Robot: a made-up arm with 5 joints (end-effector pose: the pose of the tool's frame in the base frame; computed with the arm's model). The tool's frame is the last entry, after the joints. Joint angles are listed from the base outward.
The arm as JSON. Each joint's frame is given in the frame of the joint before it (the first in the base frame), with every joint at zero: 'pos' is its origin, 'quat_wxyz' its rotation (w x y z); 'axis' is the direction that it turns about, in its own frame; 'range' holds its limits. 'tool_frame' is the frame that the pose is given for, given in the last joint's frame.
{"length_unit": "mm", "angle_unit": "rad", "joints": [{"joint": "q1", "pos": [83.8, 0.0, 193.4], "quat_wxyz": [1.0, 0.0, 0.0, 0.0], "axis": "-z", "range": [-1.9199, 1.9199]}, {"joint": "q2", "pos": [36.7, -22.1, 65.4], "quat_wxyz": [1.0, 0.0, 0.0, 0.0], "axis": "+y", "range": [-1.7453, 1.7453]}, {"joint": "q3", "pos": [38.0, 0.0, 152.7], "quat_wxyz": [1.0, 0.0, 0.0, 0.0], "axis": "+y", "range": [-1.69, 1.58]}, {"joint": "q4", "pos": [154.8, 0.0, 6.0], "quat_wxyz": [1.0, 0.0, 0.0, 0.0], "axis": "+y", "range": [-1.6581, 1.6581]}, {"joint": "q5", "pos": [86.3, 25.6, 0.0], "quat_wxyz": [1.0, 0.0, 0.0, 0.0], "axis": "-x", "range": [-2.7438, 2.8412]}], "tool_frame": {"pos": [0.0, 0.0, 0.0], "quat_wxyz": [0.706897, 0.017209, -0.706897, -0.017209]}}
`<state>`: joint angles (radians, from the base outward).
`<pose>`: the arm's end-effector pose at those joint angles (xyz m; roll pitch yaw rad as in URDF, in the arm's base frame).
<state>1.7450 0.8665 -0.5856 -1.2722 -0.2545</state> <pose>0.0222 -0.3703 0.3638 2.9486 -0.5499 1.7544</pose>
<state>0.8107 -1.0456 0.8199 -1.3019 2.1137</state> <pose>0.1393 -0.0533 0.4949 -3.1036 0.0205 0.2663</pose>
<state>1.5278 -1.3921 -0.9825 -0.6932 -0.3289</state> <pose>0.0740 0.3084 0.4328 -1.7687 1.1864 3.0008</pose>
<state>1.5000 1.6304 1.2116 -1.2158 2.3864</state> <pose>0.0898 -0.0356 0.0742 0.0399 -0.0384 0.8370</pose>
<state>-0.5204 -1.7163 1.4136 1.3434 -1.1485</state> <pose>0.1425 0.0377 0.2517 0.4995 -0.1856 -0.7242</pose>
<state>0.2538 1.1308 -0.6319 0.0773 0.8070</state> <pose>0.4740 -0.0976 0.1736 -0.8138 -0.6545 0.7950</pose>
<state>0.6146 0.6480 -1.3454 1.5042 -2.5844</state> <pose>0.3584 -0.1895 0.3993 0.4365 0.6489 -3.0988</pose>
